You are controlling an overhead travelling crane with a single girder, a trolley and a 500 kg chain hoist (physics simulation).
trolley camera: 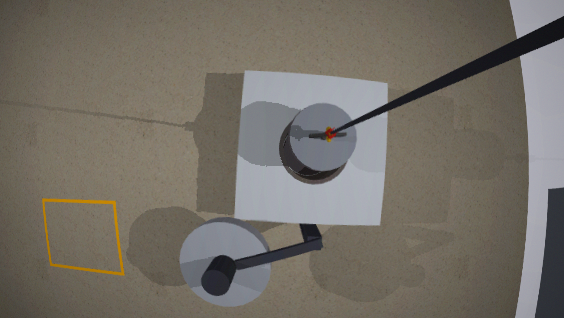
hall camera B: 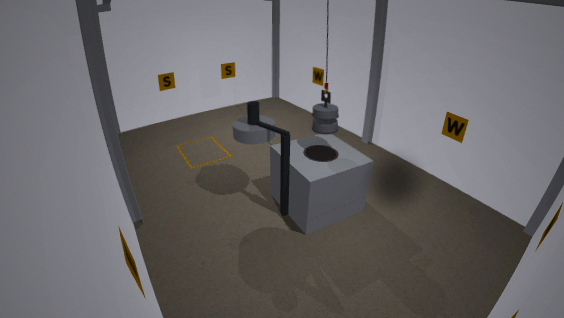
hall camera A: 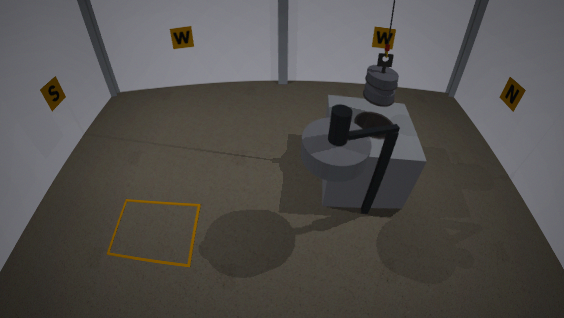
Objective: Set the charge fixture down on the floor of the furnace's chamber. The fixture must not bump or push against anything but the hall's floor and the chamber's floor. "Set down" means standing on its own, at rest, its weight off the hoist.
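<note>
The charge fixture (hall camera A: 381,86) (hall camera B: 325,119) (trolley camera: 320,156), two grey discs one above the other with a lug on top, hangs upright from the hoist. The hook (hall camera A: 387,52) (hall camera B: 326,89) (trolley camera: 330,134), red and yellow, holds it by the lug. The furnace (hall camera A: 345,194) (hall camera B: 340,195) (trolley camera: 260,195) is a grey block with a round opening (hall camera A: 371,122) (hall camera B: 321,153) (trolley camera: 316,180) in its top. The fixture is in the air above the furnace top. In the trolley view it covers most of the opening, whose lower and left rim shows. The chamber floor is hidden.
The round grey lid (hall camera A: 317,152) (hall camera B: 245,132) (trolley camera: 200,250) with its black cylinder (hall camera A: 341,125) (hall camera B: 253,113) (trolley camera: 218,277) is swung aside beside the furnace. A black post (hall camera A: 380,172) (hall camera B: 285,175) and arm carry it. An orange outline (hall camera A: 162,202) (hall camera B: 184,157) (trolley camera: 80,201) marks the floor.
</note>
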